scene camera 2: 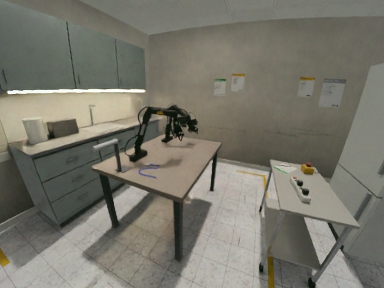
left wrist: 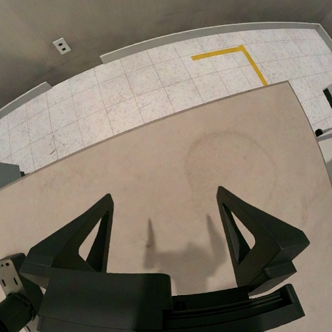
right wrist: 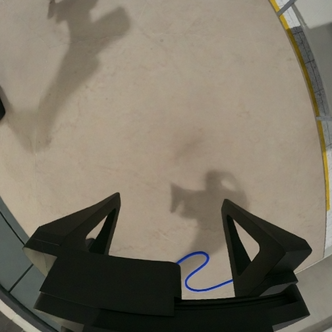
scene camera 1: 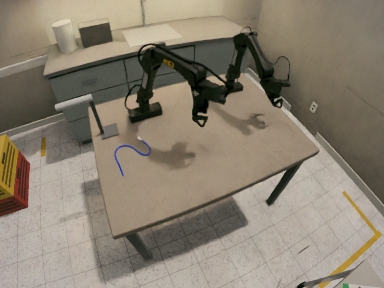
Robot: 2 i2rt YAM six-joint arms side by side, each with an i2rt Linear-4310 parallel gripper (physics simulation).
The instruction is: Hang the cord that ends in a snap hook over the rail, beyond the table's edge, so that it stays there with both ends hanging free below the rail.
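Where they show: left gripper, between the fingertips: [scene camera 2: 195, 132] [scene camera 1: 277, 102]; right gripper, between the fingertips: [scene camera 2: 178, 139] [scene camera 1: 203, 119]; left arm's base, origin of its link: [scene camera 2: 167, 138] [scene camera 1: 229, 87]; right arm's base, origin of its link: [scene camera 2: 138, 153] [scene camera 1: 144, 110].
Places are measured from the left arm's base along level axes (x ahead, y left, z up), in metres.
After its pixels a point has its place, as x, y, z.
Note:
A blue cord [scene camera 1: 115, 155] {0.288, -0.844, -0.018} [scene camera 2: 139, 172] {0.257, -0.835, -0.020} [right wrist: 201, 290] lies in an S-curve on the table at the left in scene camera 1. Its small whitish snap hook [scene camera 1: 140, 138] {0.222, -0.689, -0.019} lies at the end nearer the right arm's base. The grey horizontal rail [scene camera 1: 75, 101] {0.106, -0.961, 0.248} [scene camera 2: 105, 145] {0.109, -0.988, 0.238} is carried by a post at the table's left edge and sticks out beyond that edge. My right gripper [scene camera 1: 200, 121] {0.379, -0.398, 0.155} [right wrist: 171, 201] is open and empty, above the table to the right of the cord. My left gripper [scene camera 1: 278, 103] {0.346, 0.128, 0.095} [left wrist: 164, 195] is open and empty, farther right above the table, away from the cord.
The rail's dark post [scene camera 1: 96, 117] {0.102, -0.889, 0.109} rises from a flat base plate [scene camera 1: 109, 131] {0.099, -0.847, -0.019} near the cord. The right arm's base [scene camera 1: 145, 112] {0.077, -0.615, 0.027} stands close to that plate. A counter with drawers [scene camera 1: 90, 82] runs behind the table. Yellow and red crates [scene camera 1: 20, 187] stand on the floor at the left.

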